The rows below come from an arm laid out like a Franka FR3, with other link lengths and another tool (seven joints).
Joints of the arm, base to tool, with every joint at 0 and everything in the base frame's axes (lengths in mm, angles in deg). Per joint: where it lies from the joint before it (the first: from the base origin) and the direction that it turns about. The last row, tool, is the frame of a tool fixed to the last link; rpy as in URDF.
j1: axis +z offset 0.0 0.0 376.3
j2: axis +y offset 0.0 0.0 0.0
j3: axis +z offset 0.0 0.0 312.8
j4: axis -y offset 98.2 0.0 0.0
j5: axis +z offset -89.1 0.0 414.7
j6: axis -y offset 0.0 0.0 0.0
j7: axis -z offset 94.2 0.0 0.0
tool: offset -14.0 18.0 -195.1 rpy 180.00 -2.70 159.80
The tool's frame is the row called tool.
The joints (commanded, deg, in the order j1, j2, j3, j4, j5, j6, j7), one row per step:
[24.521 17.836 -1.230 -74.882 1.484 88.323 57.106]
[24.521 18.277 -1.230 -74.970 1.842 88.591 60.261]
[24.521 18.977 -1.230 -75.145 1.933 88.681 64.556]
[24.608 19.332 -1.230 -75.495 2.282 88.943 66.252]
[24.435 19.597 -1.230 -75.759 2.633 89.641 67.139]
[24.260 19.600 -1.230 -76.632 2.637 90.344 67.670]
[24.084 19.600 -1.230 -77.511 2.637 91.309 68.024]
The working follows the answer.
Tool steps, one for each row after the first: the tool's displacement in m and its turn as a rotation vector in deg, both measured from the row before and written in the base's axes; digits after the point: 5 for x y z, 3 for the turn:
[0.00238 0.00189 -0.00567 -0.040 0.344 -3.170]
[0.00287 0.00082 -0.01006 -0.632 0.704 -4.286]
[0.00045 0.00229 -0.00695 -0.037 0.521 -1.637]
[0.00295 0.00002 -0.00442 0.286 -0.026 -1.113]
[0.00129 -0.00200 -0.00674 -0.125 0.158 -0.737]
[0.00199 -0.00173 -0.00637 -0.010 -0.082 -0.571]

Tool pose at each row, in the base's axes (x y z in m, rotation vector in deg; rounded; the steps above come from the unrounded poses):
[0.62646 0.30044 0.51149 -79.068 -154.914 2.199]
[0.62884 0.30233 0.50582 -83.175 -152.377 2.231]
[0.63171 0.30316 0.49576 -88.681 -148.797 3.212]
[0.63215 0.30545 0.48880 -90.568 -147.111 3.509]
[0.63510 0.30548 0.48438 -91.893 -146.121 3.013]
[0.63640 0.30347 0.47765 -92.800 -145.448 3.226]
[0.63838 0.30175 0.47128 -93.559 -145.039 3.117]

